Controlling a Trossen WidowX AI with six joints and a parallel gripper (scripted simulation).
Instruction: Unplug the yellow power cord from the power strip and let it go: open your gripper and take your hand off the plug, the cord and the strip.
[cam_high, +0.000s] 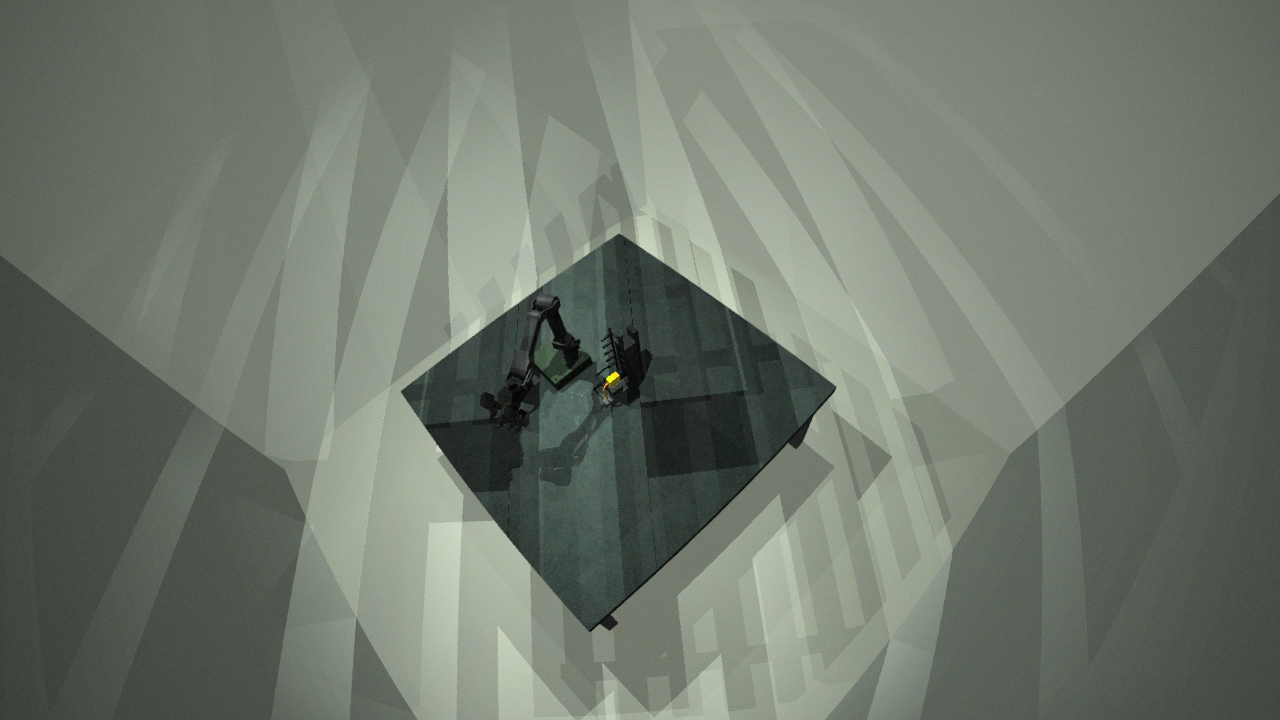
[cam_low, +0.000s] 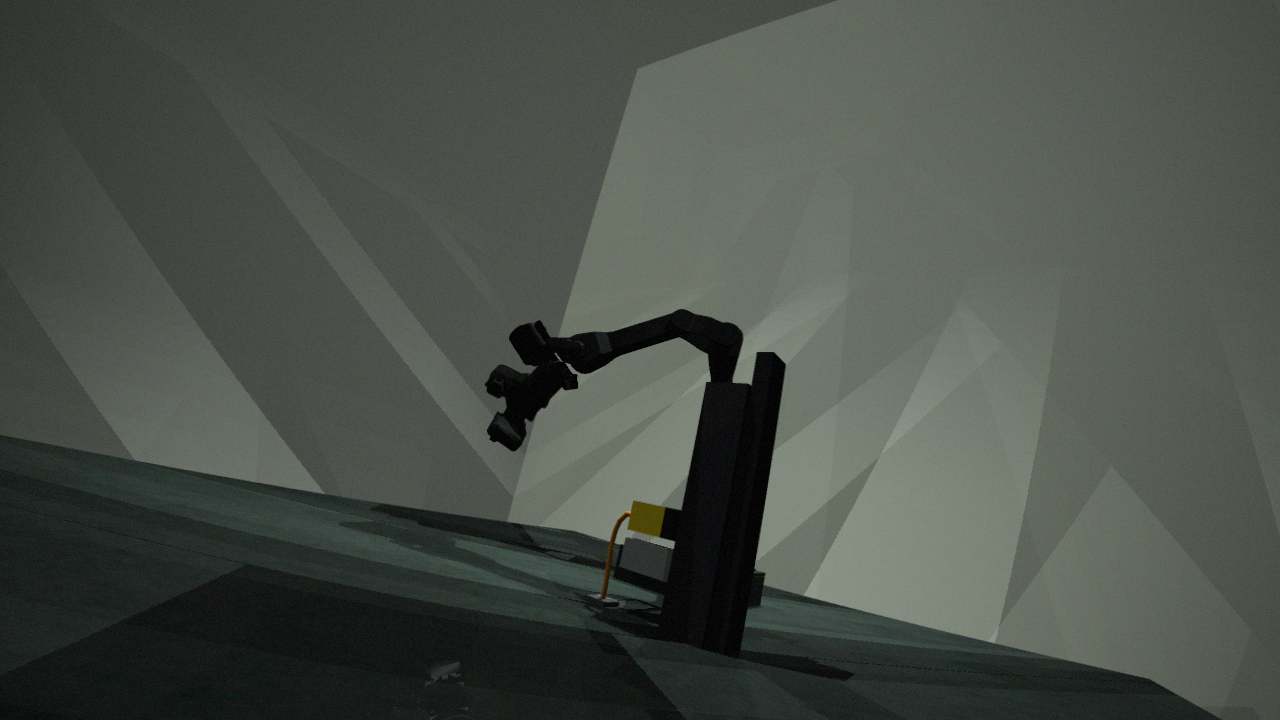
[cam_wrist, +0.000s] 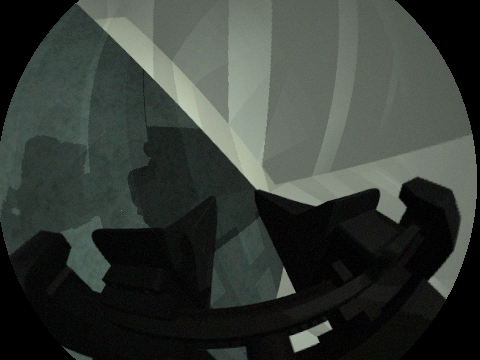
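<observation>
Right now the yellow plug is 48 cm to the left of my gripper tip, 7 cm below it and 7 cm ahead of it.
</observation>
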